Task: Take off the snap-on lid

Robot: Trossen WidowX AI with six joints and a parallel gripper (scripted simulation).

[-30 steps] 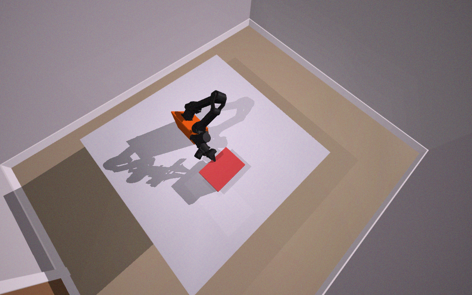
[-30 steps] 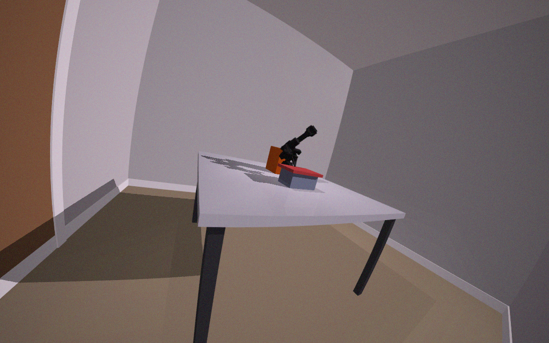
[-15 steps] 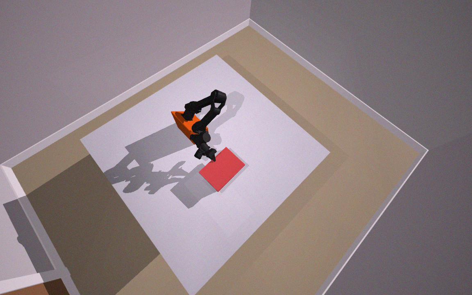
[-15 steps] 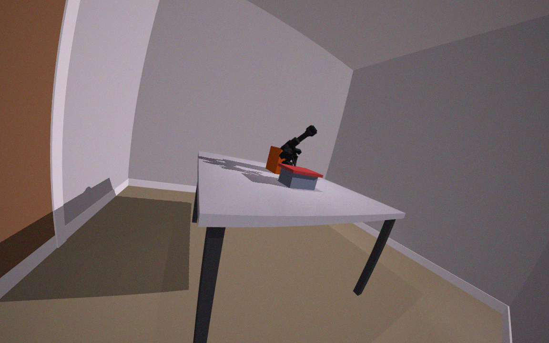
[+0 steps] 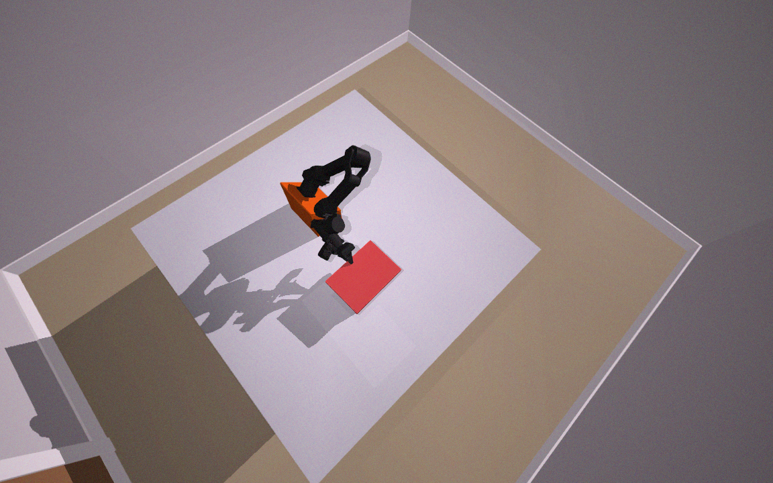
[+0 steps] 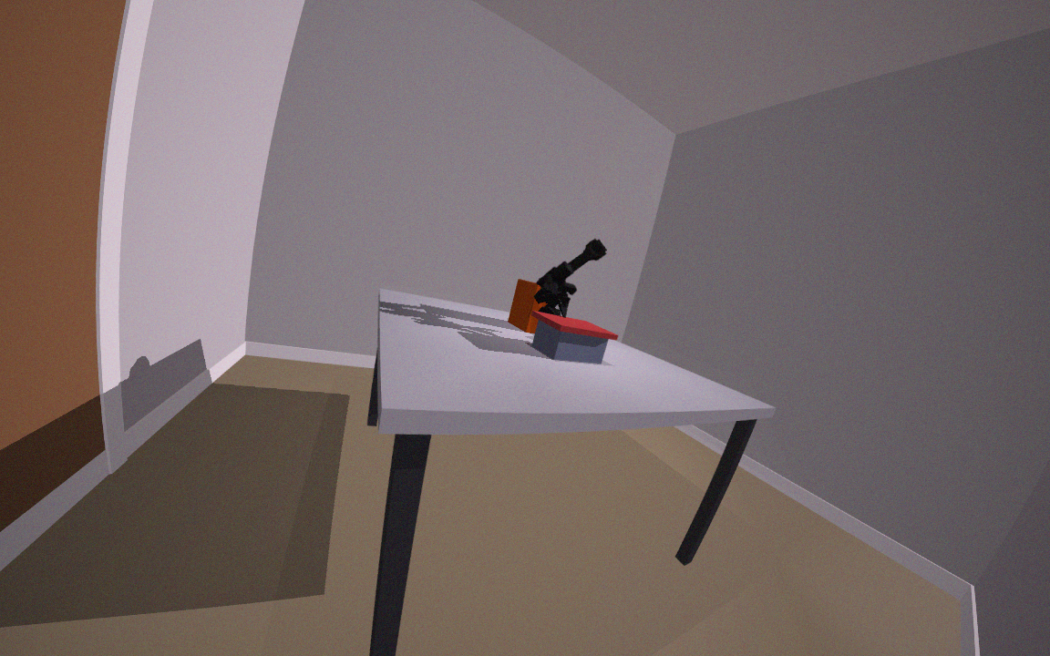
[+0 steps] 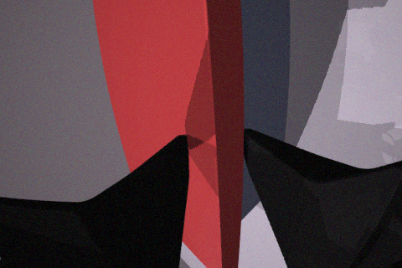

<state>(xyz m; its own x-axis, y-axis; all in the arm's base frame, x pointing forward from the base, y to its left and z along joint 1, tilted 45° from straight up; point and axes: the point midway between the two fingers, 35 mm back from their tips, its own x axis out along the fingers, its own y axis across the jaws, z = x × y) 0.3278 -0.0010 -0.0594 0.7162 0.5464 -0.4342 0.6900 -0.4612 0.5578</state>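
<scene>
The red lid lies 80 mm ahead of my gripper tip and 10 mm to the left of it. Also, from my gripper tip: grey-blue storage box 80 mm ahead, 50 mm below, 10 mm to the left.
</scene>
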